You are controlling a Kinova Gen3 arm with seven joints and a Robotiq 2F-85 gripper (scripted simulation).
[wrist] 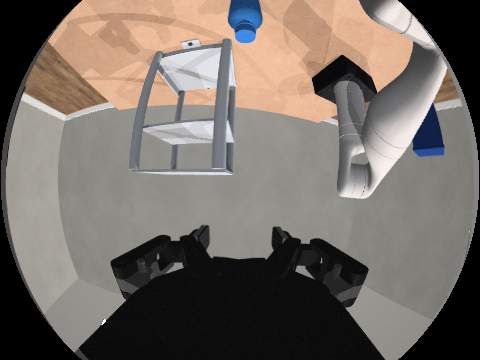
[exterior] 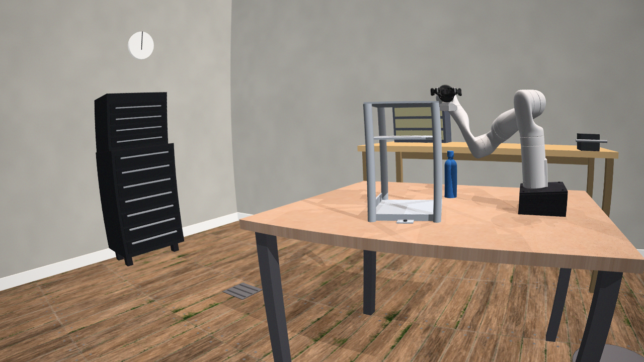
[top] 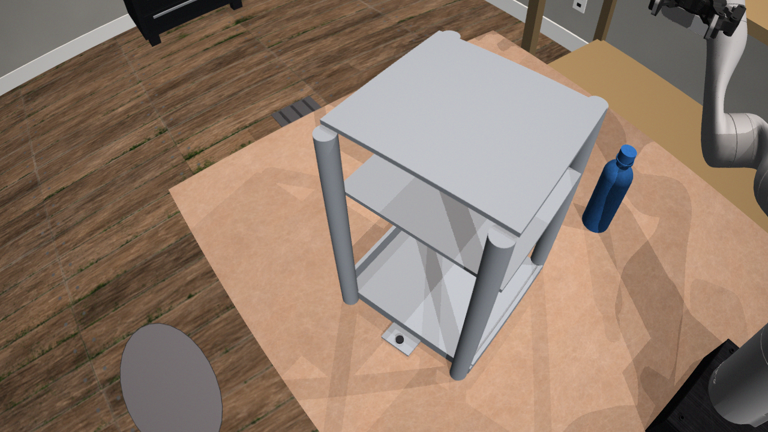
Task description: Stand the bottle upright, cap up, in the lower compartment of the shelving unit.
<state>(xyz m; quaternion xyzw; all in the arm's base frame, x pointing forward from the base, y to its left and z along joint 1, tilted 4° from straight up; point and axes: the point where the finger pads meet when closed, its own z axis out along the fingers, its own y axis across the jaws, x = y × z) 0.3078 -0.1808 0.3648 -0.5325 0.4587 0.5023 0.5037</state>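
Now: hand 30 cm above the blue bottle. Also, from my hand: grey shelving unit 12 cm ahead, 27 cm to the left, 24 cm below.
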